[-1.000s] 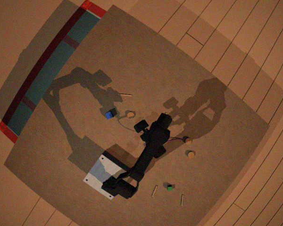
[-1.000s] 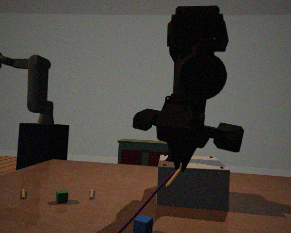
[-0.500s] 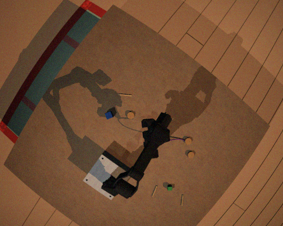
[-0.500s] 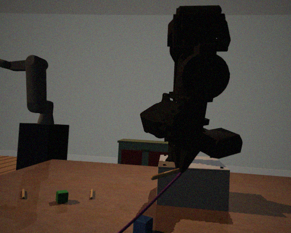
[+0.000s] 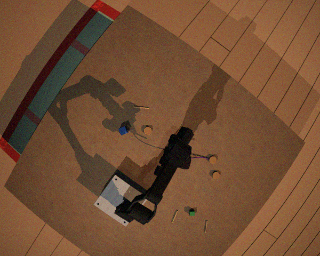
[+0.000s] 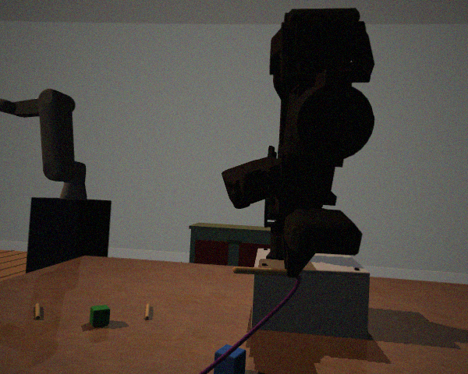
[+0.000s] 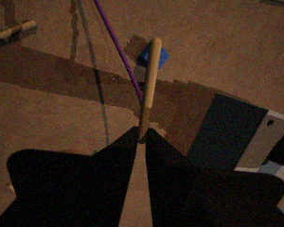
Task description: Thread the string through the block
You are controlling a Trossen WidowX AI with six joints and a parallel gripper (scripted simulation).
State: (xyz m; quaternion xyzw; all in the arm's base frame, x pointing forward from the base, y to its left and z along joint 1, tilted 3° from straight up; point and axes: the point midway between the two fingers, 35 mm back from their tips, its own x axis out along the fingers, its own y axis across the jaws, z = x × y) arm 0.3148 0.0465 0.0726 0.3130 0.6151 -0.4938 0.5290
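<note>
My gripper tip is 10 mm short of the thin wooden stick and 10 mm to the left of it. Also, from my gripper tip: green cube 120 mm behind, 330 mm to the right, 130 mm below; round wooden button 160 mm ahead, 190 mm to the right, 130 mm below.
</note>
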